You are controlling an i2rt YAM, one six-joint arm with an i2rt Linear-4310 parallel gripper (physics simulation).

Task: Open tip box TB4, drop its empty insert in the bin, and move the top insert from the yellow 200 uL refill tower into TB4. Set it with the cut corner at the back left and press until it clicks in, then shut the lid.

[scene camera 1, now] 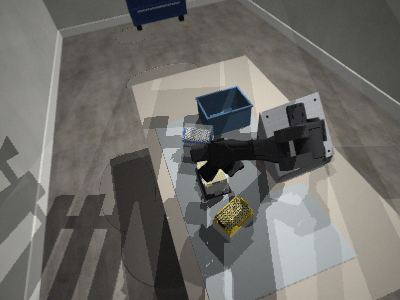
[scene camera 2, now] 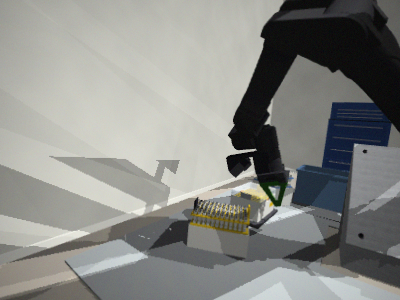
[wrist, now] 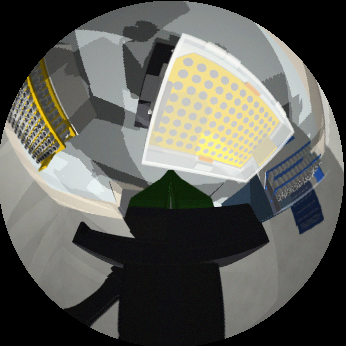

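Observation:
Tip box TB4 (scene camera 1: pixel 215 187) (scene camera 2: pixel 257 209) (wrist: pixel 162 107) is white and see-through, with its lid apparently down. Its yellow insert (wrist: pixel 210 131) with empty round holes shows through the top. My gripper (scene camera 2: pixel 278 204) (wrist: pixel 170 174) is shut and empty, its green fingertips together just beside one long edge of TB4; whether they touch it is unclear. In scene camera 1 the arm hides the fingers. The yellow refill tower (scene camera 1: pixel 233 217) (scene camera 2: pixel 220 240) (wrist: pixel 35 117), topped with a tip-filled yellow insert, stands apart from TB4. The blue open bin (scene camera 1: pixel 230 120) (scene camera 2: pixel 317 187) (wrist: pixel 245 201) stands beyond TB4.
A blue-trimmed tip rack (scene camera 1: pixel 198 134) (wrist: pixel 295 172) stands between TB4 and the bin. A black holder (scene camera 1: pixel 204 190) (scene camera 2: pixel 270 219) (wrist: pixel 152 87) is at TB4's base. The arm's grey base block (scene camera 1: pixel 270 120) (scene camera 2: pixel 372 205) stands at the right. A blue cabinet (scene camera 1: pixel 157 12) (scene camera 2: pixel 357 130) stands behind.

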